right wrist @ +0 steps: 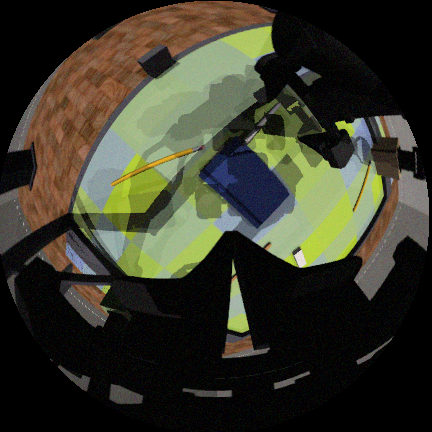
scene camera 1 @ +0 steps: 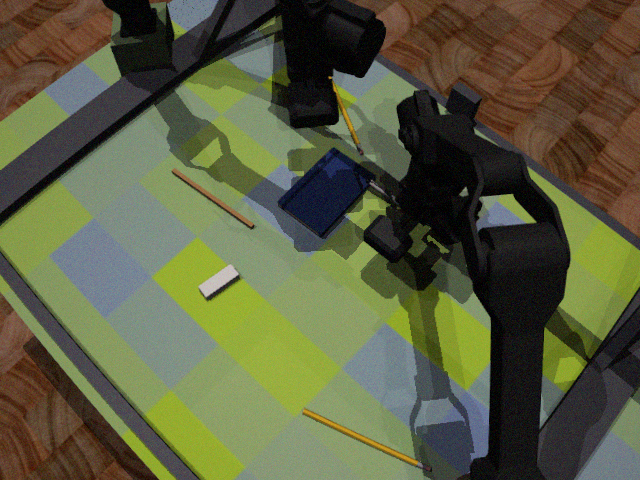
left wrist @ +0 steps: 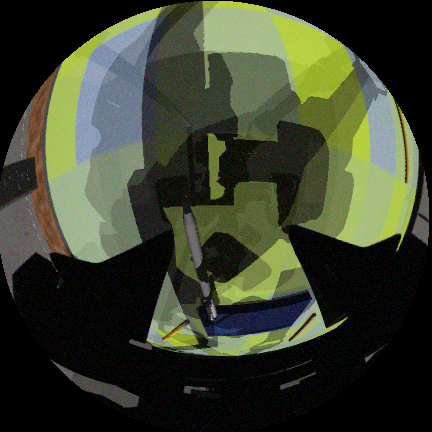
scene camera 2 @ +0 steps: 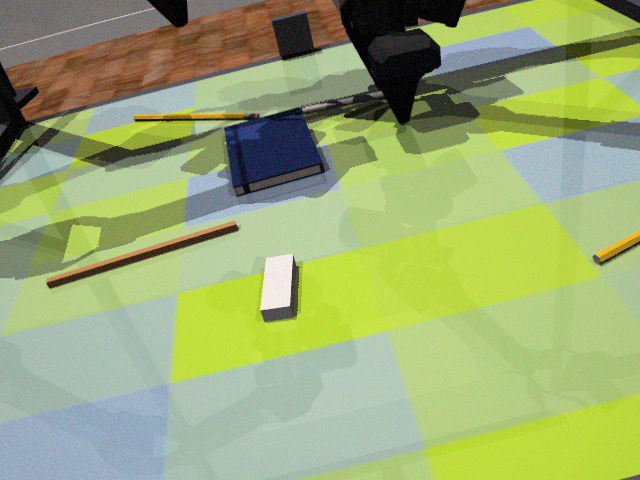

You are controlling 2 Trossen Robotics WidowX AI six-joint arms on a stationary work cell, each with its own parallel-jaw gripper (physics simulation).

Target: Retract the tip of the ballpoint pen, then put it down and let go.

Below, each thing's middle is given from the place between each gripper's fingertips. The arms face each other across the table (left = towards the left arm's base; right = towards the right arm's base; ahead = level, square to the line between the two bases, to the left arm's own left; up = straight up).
The ballpoint pen (left wrist: pixel 189 223) lies 50 mm to the right of my left hand, 10 mm behind it and 10 mm above it. Round my left hand: eraser (scene camera 2: pixel 278 294): 300 mm ahead, 80 mm to the right; brown pencil (scene camera 2: pixel 229 227): 240 mm ahead, 220 mm to the right.
My right hand is 80 mm past the ballpoint pen, 140 mm to the right of it and 140 mm above it. From my right hand the other things lie so: eraser (230 mm ahead, 100 mm to the left, 140 mm below); brown pencil (170 mm ahead, 30 mm to the right, 140 mm below).
